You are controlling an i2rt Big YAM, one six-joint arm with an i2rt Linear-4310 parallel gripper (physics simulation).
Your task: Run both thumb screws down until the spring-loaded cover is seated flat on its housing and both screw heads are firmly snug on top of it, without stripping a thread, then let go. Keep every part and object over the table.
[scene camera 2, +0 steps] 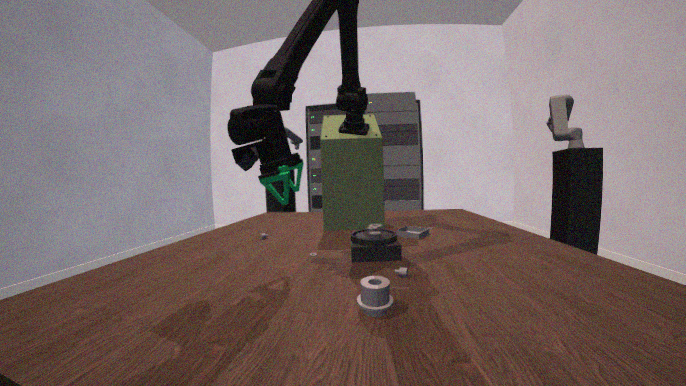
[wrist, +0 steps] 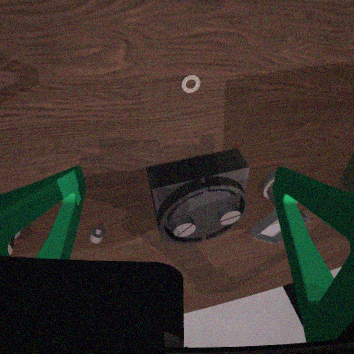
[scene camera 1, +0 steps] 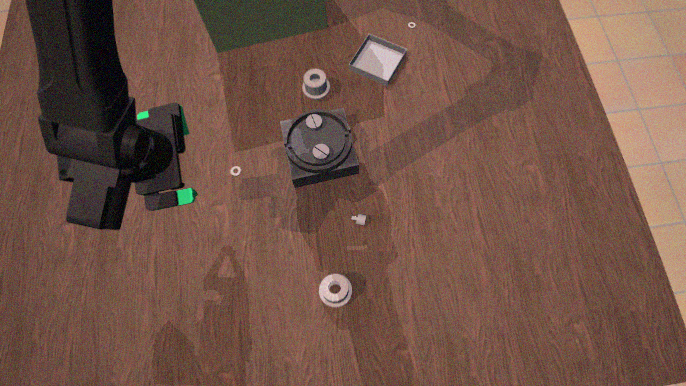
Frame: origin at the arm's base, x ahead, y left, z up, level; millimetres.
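Seen in the pictures: gripper, fingertip midpoint: [scene camera 2: 291,197] [wrist: 178,176] [scene camera 1: 189,164]; arm's base, link origin: [scene camera 2: 354,129].
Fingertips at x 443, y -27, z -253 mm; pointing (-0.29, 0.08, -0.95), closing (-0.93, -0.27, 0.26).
Pixels of each thing's top centre, then the offset from my fingertips to it. "spot": a spot on its surface instead.
- round dark cover, top centre: [wrist: 204,216] [scene camera 1: 317,138] [scene camera 2: 373,234] 121 mm back, 176 mm left, 111 mm down
- square black housing, top centre: [wrist: 205,217] [scene camera 1: 317,138] [scene camera 2: 373,233] 121 mm back, 176 mm left, 109 mm down
- screw head, surface spot: [wrist: 230,218] [scene camera 1: 315,120] spot: 153 mm back, 167 mm left, 100 mm down
- small loose screw, top centre: [wrist: 97,238] [scene camera 1: 358,217] [scene camera 2: 401,267] 11 mm ahead, 264 mm left, 145 mm down
- shallow tray, top centre: [wrist: 281,228] [scene camera 1: 378,56] [scene camera 2: 412,229] 343 mm back, 269 mm left, 145 mm down
- washer, top centre: [wrist: 190,83] [scene camera 1: 235,170] 63 mm back, 18 mm left, 163 mm down
A round dark cover [scene camera 1: 305,140] [wrist: 200,210] sits inside a raised ring on the square black housing [scene camera 1: 327,176] [scene camera 2: 376,252] [wrist: 195,170]. Two slotted silver screw heads show on it: one screw head [scene camera 1: 314,121] [wrist: 230,218] towards the back, the other screw head [scene camera 1: 321,151] [wrist: 184,229] towards the front. I cannot tell whether the cover is flat or the heads touch it. My gripper [scene camera 1: 191,163] [scene camera 2: 291,196] [wrist: 178,176] is open and empty, in the air to the left of the housing in both scene views.
One flanged bushing [scene camera 1: 316,82] stands behind the housing, another flanged bushing [scene camera 1: 335,290] [scene camera 2: 375,295] in front. A small loose screw [scene camera 1: 360,219] [scene camera 2: 402,271] [wrist: 97,235] lies near. A shallow tray [scene camera 1: 368,74] is at back right. A washer [scene camera 1: 232,171] [wrist: 185,84] lies left. A green block [scene camera 2: 352,180] stands behind.
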